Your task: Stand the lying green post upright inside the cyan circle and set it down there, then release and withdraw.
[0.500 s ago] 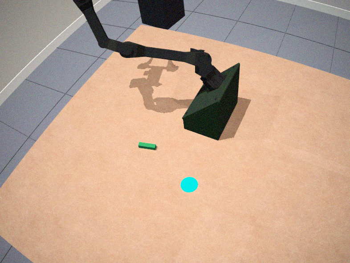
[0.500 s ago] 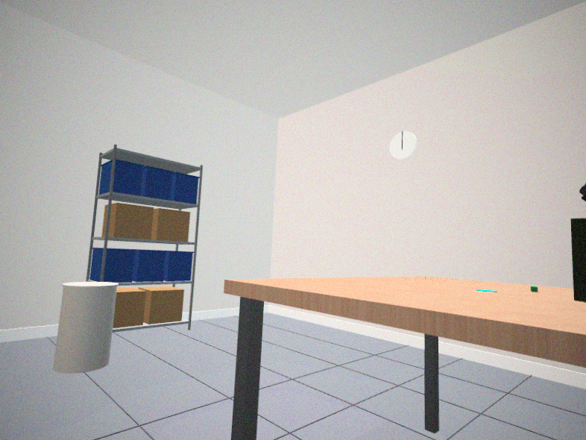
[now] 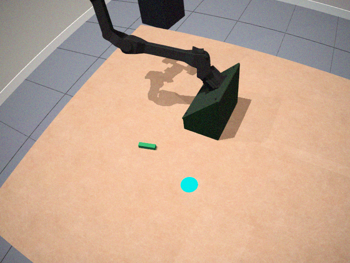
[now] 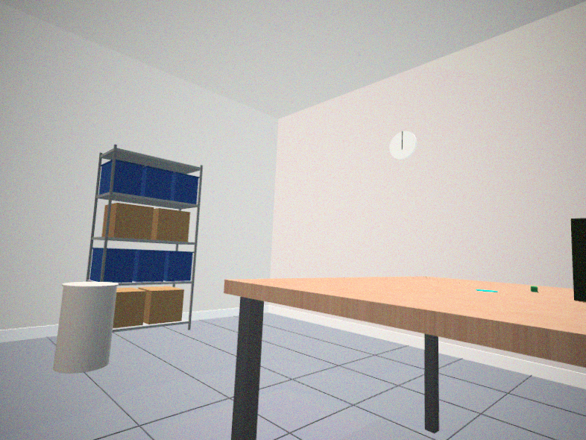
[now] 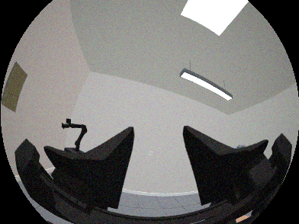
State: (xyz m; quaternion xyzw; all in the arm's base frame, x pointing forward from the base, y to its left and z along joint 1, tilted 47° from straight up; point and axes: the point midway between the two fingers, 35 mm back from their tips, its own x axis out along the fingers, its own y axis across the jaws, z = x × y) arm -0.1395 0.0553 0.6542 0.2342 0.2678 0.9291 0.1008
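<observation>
The green post is 680 mm below my gripper tip, 370 mm ahead of it and 300 mm to the left of it.
</observation>
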